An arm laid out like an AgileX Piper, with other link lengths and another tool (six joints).
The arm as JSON. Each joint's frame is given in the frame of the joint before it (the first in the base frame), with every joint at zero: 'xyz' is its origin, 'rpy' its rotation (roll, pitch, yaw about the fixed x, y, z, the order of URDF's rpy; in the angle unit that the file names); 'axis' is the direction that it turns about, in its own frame. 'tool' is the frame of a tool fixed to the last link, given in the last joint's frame.
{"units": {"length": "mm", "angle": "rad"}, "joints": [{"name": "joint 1", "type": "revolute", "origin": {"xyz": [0.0, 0.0, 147.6], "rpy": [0.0, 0.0, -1.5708]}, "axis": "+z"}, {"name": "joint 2", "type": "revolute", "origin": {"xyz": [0.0, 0.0, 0.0], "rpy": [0.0, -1.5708, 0.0]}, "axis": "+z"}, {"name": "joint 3", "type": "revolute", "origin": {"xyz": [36.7, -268.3, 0.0], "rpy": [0.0, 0.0, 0.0]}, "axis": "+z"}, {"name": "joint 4", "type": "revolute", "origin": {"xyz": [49.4, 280.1, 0.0], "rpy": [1.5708, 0.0, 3.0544]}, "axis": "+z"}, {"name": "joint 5", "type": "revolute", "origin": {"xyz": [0.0, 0.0, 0.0], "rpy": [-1.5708, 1.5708, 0.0]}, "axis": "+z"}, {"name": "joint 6", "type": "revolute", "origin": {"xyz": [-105.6, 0.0, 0.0], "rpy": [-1.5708, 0.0, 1.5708]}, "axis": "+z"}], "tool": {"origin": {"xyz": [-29.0, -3.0, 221.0], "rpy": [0.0, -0.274, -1.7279]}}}
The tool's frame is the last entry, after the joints.
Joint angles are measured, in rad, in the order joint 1, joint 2, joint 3, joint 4, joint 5, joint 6. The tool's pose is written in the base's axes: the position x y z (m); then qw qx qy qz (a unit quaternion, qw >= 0). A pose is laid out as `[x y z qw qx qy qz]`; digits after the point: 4 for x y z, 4 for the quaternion.
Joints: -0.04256, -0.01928, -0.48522, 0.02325, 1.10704, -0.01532
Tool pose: [0.2224 0.0002 0.1716 0.4700 0.6084 0.5910 0.2440]
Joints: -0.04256, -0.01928, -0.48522, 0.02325, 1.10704, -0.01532
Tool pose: [0.2224 0.0002 0.1716 0.4700 0.6084 0.5910 0.2440]
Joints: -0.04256, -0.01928, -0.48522, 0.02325, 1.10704, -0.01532
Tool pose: [0.2224 0.0002 0.1716 0.4700 0.6084 0.5910 0.2440]
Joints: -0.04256, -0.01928, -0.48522, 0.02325, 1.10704, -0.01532
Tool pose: [0.2224 0.0002 0.1716 0.4700 0.6084 0.5910 0.2440]
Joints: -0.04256, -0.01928, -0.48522, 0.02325, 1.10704, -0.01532
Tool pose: [0.2224 0.0002 0.1716 0.4700 0.6084 0.5910 0.2440]
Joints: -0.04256, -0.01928, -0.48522, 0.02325, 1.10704, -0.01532
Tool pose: [0.2224 0.0002 0.1716 0.4700 0.6084 0.5910 0.2440]
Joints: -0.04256, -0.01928, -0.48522, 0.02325, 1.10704, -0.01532
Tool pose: [0.2224 0.0002 0.1716 0.4700 0.6084 0.5910 0.2440]
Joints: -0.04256, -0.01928, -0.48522, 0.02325, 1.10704, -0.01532
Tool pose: [0.2224 0.0002 0.1716 0.4700 0.6084 0.5910 0.2440]
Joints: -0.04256, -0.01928, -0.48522, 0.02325, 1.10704, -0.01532
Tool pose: [0.2224 0.0002 0.1716 0.4700 0.6084 0.5910 0.2440]
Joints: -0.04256, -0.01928, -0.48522, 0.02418, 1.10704, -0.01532
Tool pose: [0.2224 0.0005 0.1717 0.4698 0.6084 0.5911 0.2444]
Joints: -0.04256, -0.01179, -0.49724, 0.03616, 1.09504, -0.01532
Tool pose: [0.2249 0.0040 0.1793 0.4711 0.6067 0.5879 0.2538]
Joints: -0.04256, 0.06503, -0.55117, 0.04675, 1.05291, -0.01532
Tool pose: [0.2358 0.0065 0.2001 0.4735 0.6050 0.5834 0.2634]
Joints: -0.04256, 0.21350, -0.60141, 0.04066, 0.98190, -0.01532
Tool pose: [0.2578 0.0033 0.2084 0.4670 0.6096 0.5885 0.2530]
